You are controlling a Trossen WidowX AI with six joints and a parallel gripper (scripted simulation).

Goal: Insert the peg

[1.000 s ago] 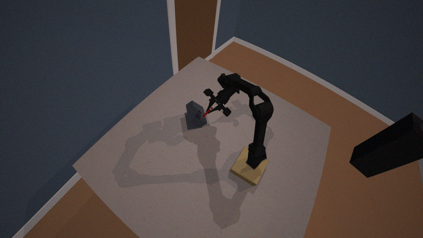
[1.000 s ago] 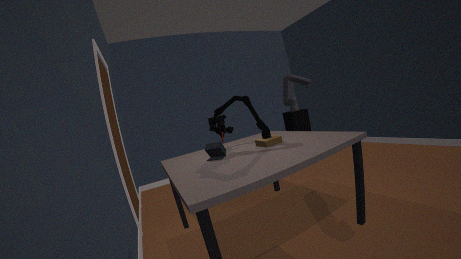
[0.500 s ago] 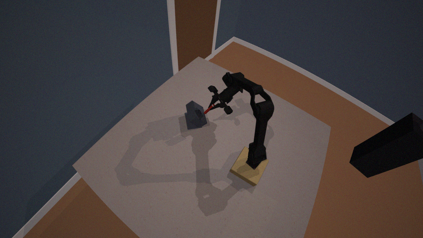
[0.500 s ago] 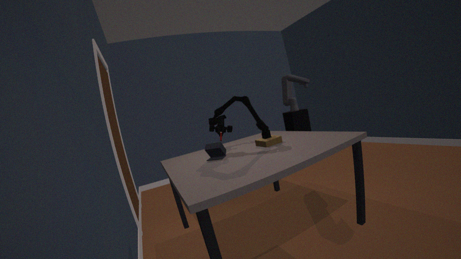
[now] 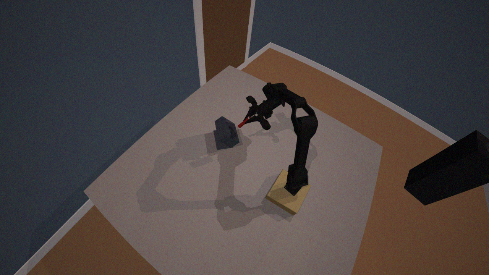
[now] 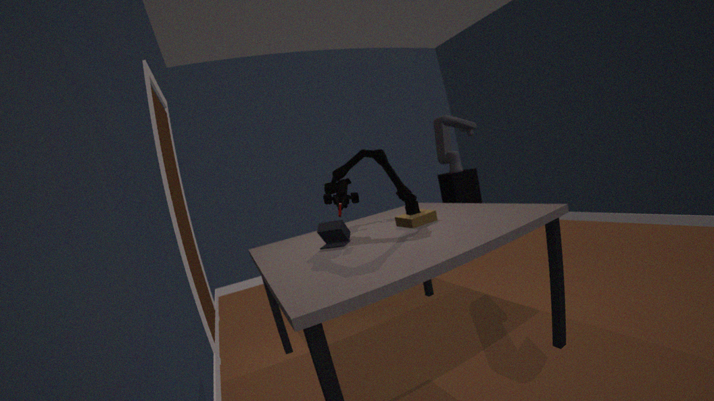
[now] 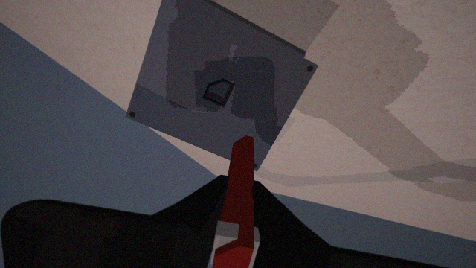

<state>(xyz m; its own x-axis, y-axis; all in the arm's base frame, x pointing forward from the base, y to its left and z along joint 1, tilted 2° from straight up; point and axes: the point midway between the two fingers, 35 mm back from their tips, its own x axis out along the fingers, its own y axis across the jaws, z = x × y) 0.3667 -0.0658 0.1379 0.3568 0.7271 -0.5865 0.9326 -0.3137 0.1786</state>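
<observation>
Now: the dark grey sloped panel 100 mm below my gripper tip, 60 mm to the left of it and 60 mm ahead of it. From my gripper tip the other things lie so: red peg 10 mm to the right, 10 mm behind, 10 mm above.
</observation>
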